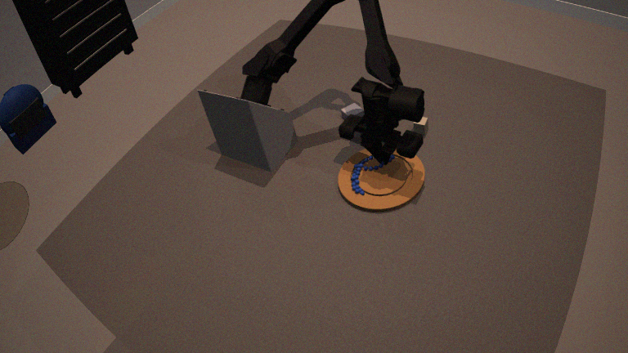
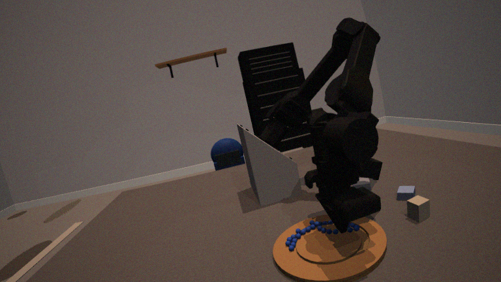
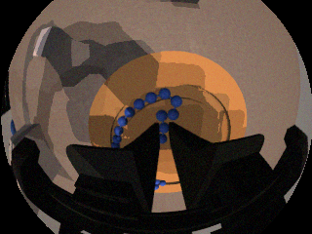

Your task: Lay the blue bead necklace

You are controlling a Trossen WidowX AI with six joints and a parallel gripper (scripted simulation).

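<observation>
Now: gripper tip 2 cm short of the tan cube and 15 cm to the right of it. Round my gripper tip: white block (17 cm behind, 13 cm to the left); then pale blue block (7 cm behind, 19 cm to the left, 1 cm below).
</observation>
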